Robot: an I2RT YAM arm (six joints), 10 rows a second.
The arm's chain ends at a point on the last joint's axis. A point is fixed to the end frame.
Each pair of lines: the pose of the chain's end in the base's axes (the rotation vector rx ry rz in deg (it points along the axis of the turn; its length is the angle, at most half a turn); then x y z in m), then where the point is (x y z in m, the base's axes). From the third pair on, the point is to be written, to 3 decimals.
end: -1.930, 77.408, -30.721, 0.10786, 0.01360, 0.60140
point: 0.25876 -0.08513 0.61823
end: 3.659, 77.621, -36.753, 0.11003, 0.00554, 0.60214
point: 0.24651 -0.11229 0.61913
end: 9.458, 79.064, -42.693, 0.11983, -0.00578, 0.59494
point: 0.239 -0.141 0.608
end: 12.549, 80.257, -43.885, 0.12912, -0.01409, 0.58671
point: 0.242 -0.155 0.594
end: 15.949, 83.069, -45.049, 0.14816, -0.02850, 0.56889
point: 0.254 -0.176 0.566
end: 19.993, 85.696, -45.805, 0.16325, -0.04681, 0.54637
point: 0.261 -0.199 0.533
